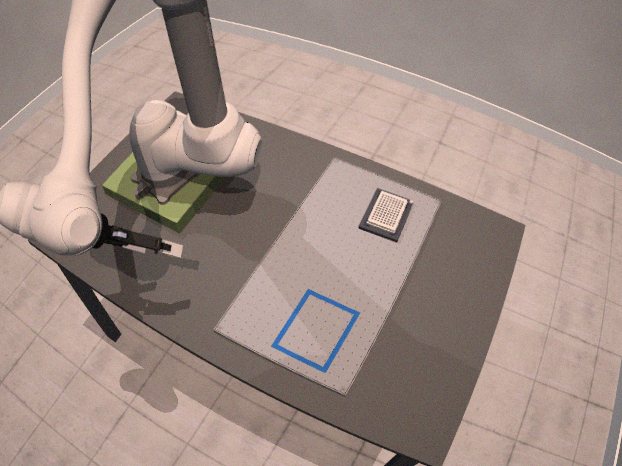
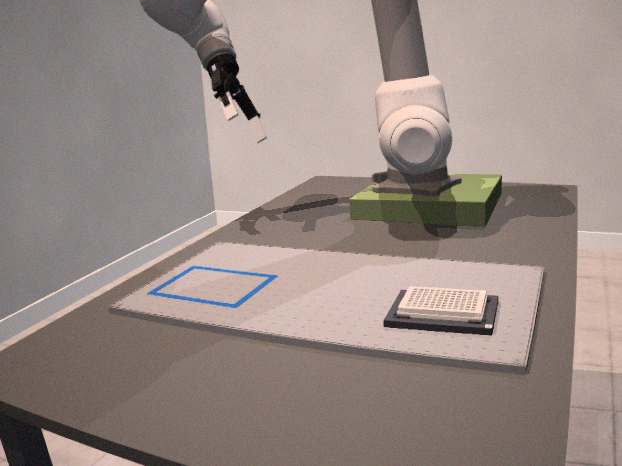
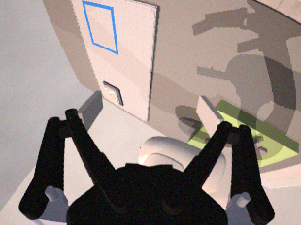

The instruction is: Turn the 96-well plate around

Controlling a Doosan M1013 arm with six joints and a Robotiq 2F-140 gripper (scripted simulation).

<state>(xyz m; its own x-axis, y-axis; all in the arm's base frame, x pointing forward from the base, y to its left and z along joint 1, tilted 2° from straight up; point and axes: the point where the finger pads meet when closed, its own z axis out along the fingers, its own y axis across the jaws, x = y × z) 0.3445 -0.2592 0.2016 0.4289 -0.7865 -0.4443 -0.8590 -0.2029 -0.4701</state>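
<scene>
My gripper is now 26 cm short of the white 96-well plate, 59 cm to the right of it and 22 cm above it. Also, from my hand: pale A1 mark (29 cm ahead, 68 cm to the left, 23 cm below); then dark plate nest N1 (26 cm ahead, 59 cm to the left, 23 cm below).
</scene>
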